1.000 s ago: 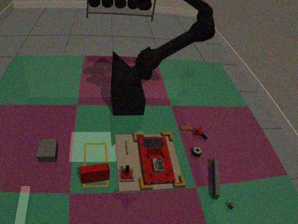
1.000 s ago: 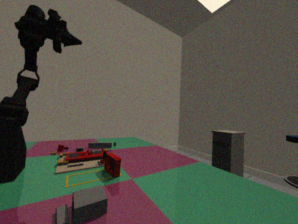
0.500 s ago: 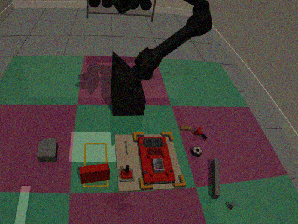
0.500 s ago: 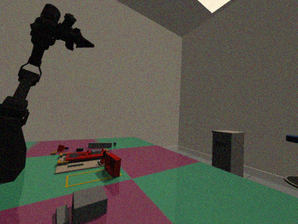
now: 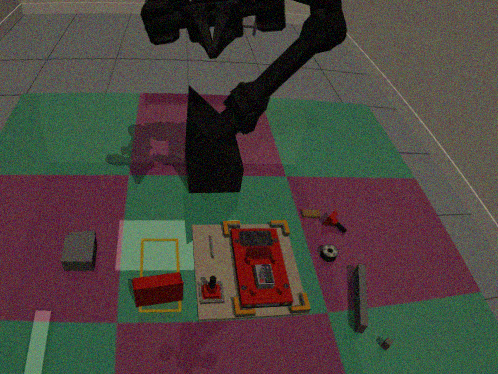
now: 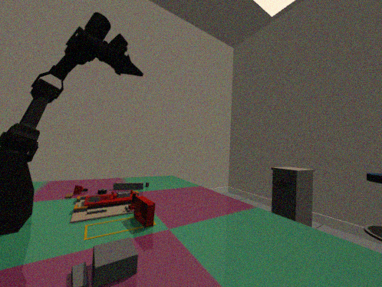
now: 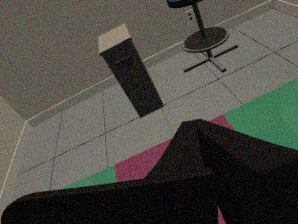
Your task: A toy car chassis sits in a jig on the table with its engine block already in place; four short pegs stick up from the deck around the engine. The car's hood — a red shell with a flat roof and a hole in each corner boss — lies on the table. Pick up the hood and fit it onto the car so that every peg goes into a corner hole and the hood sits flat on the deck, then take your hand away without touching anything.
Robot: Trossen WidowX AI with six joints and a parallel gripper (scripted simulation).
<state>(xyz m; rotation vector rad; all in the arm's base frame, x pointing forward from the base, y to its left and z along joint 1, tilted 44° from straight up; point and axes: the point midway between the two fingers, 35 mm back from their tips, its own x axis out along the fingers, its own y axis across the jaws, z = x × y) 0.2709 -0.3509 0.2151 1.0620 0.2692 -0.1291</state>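
Right now the red hood is 10 mm ahead of my gripper tip, 70 mm to the right of it and 480 mm below it. Round my gripper tip: wheel 40 mm behind, 330 mm to the left, 500 mm below; then grey engine block 10 mm ahead, 150 mm to the left, 490 mm below; then tan jig 30 mm behind, 140 mm to the left, 500 mm below.
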